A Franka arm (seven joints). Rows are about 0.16 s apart.
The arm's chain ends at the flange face. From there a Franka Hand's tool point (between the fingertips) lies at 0.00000 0.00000 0.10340 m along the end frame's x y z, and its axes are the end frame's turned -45 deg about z.
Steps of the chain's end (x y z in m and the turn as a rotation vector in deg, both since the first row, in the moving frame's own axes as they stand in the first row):
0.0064 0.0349 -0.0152 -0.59 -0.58 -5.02
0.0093 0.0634 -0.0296 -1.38 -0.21 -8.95
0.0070 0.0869 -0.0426 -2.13 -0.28 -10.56
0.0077 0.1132 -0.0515 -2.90 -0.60 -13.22
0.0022 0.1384 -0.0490 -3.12 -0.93 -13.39
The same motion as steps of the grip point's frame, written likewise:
-0.0216 0.0293 -0.0152 -0.01 -0.83 -5.02
-0.0402 0.0531 -0.0296 -0.83 -1.12 -8.95
-0.0593 0.0690 -0.0427 -1.31 -1.70 -10.56
-0.0787 0.0889 -0.0516 -1.63 -2.47 -13.22
-0.1011 0.1028 -0.0492 -1.55 -2.86 -13.39

